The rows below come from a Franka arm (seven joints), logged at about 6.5 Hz.
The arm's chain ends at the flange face. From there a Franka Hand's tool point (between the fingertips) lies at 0.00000 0.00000 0.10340 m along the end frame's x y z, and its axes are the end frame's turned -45 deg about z.
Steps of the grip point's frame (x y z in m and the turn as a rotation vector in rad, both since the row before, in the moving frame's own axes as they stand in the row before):
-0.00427, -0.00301, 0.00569, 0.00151, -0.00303, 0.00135
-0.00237, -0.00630, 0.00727, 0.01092, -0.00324, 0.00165
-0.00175, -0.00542, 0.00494, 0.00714, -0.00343, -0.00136
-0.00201, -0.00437, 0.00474, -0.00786, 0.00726, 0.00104
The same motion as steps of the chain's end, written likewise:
-0.00482, 0.00078, 0.00569, -0.00107, -0.00321, 0.00135
-0.00510, -0.00222, 0.00728, 0.00543, -0.01001, 0.00165
-0.00430, -0.00232, 0.00494, 0.00262, -0.00747, -0.00136
-0.00562, -0.00171, 0.00475, -0.00042, 0.01069, 0.00104

